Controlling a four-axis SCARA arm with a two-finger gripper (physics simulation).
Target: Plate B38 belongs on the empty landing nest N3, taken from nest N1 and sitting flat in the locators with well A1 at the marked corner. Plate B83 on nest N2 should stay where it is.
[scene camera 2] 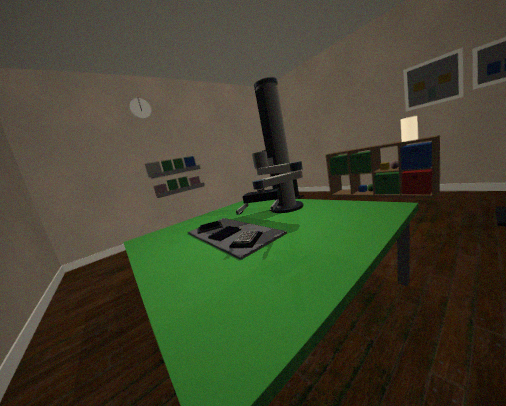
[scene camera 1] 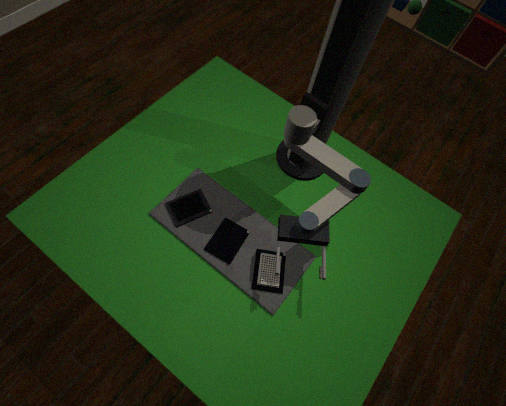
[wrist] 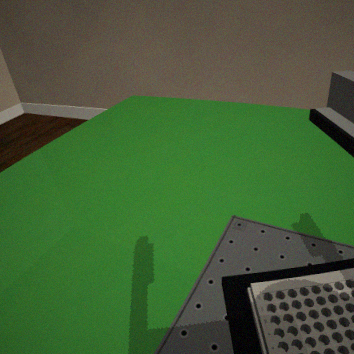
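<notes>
A light plate with many wells [scene camera 1: 268, 270] [scene camera 2: 247, 238] [wrist: 310, 315] sits in a black nest at the right end of the grey board [scene camera 1: 298, 260] [wrist: 200, 306]. The middle nest [scene camera 1: 226, 241] [scene camera 2: 225, 233] is low, flat and black, with a small pale dot at one corner. The left nest [scene camera 1: 189, 207] [scene camera 2: 210, 227] stands taller and seems to hold a dark plate. No labels or well A1 can be read. My gripper [scene camera 1: 300, 275] [scene camera 2: 256, 210] is open and empty, raised above the board's right end. In scene camera 1, one finger overlaps the light plate and the other is right of the board.
The board lies on a green table top [scene camera 1: 150, 280] [scene camera 2: 300, 300] [wrist: 125, 175]. The arm's dark column [scene camera 1: 345, 60] [scene camera 2: 272, 125] rises from a round base behind the board. Finger shadows fall on the green surface and board. A shelf unit [scene camera 2: 436, 165] stands by the far wall.
</notes>
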